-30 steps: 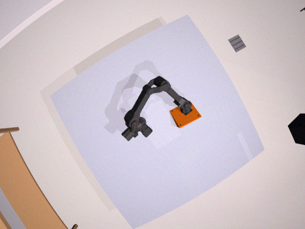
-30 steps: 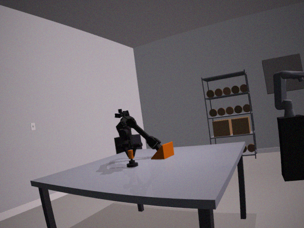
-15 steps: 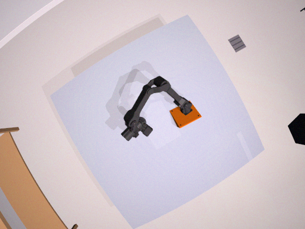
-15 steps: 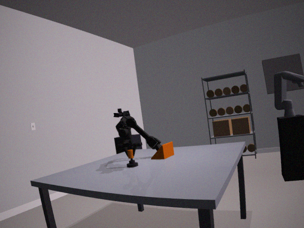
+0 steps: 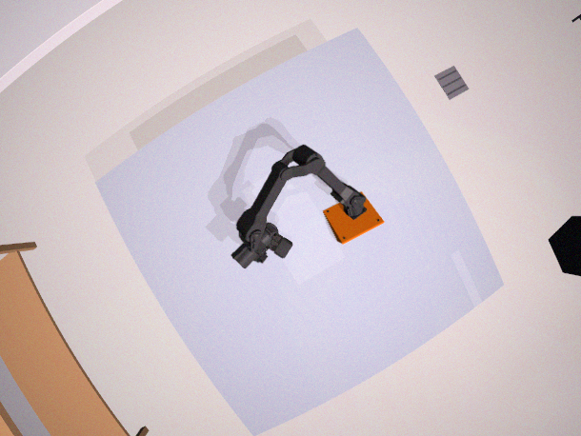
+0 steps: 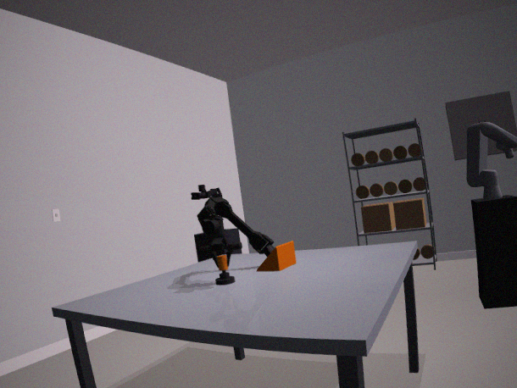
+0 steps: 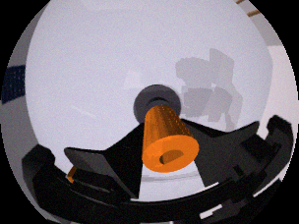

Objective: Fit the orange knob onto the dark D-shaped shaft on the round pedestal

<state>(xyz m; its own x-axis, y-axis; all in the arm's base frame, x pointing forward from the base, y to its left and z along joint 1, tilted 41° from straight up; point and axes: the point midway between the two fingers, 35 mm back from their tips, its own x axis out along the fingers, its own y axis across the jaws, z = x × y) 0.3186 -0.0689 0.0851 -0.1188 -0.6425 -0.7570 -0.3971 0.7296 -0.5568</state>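
The orange knob is 2 cm above my gripper tip. Also, from my gripper tip: dark round pedestal 4 cm below.
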